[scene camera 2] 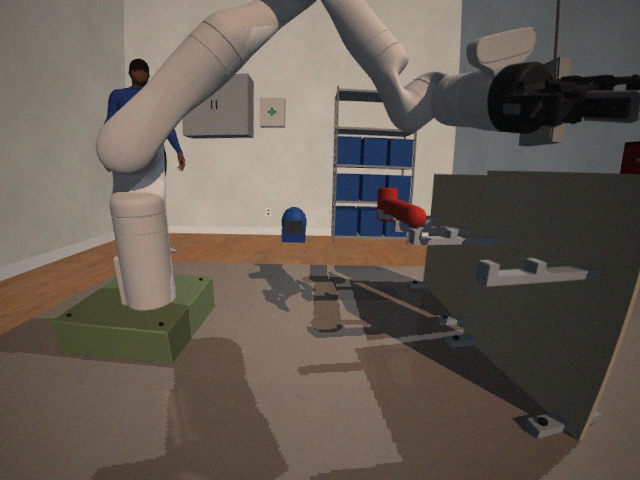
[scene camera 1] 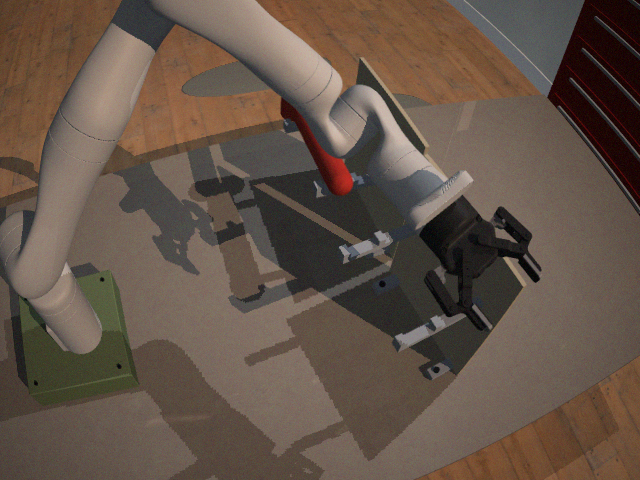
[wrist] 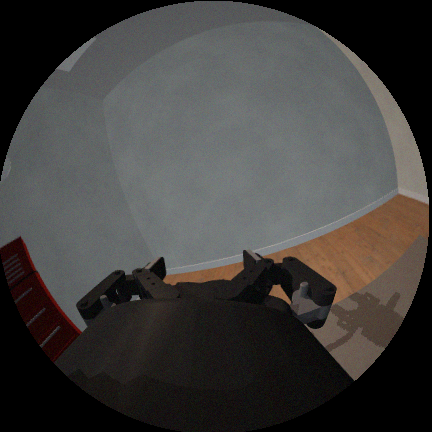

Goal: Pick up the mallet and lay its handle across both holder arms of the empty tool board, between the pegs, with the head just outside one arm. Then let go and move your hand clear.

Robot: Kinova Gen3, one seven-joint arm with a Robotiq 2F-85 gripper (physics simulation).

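The red mallet [scene camera 1: 320, 155] [scene camera 2: 405, 209] lies across the holder arms of the far board [scene camera 1: 370, 80] [scene camera 2: 454, 198]. Its head is partly hidden by my arm in scene camera 1. The nearer, empty tool board [scene camera 1: 467, 343] [scene camera 2: 547, 325] stands upright. Its two pale holder arms, one [scene camera 1: 364, 249] [scene camera 2: 439, 240] farther back and one [scene camera 1: 413, 334] [scene camera 2: 516, 276] nearer the front, carry pegs and stick out toward my base. My gripper [scene camera 1: 509, 297] [scene camera 2: 622, 94] [wrist: 203, 262] is open and empty, above the empty board's top and well away from the mallet.
My arm stands on a green base [scene camera 1: 108, 330] [scene camera 2: 124, 322]. Bolted feet [scene camera 1: 436, 369] [scene camera 2: 542, 424] hold the boards on the floor. A red drawer cabinet [scene camera 1: 602, 82] [wrist: 42, 315] stands beyond them. A person [scene camera 2: 121, 98] stands behind my arm.
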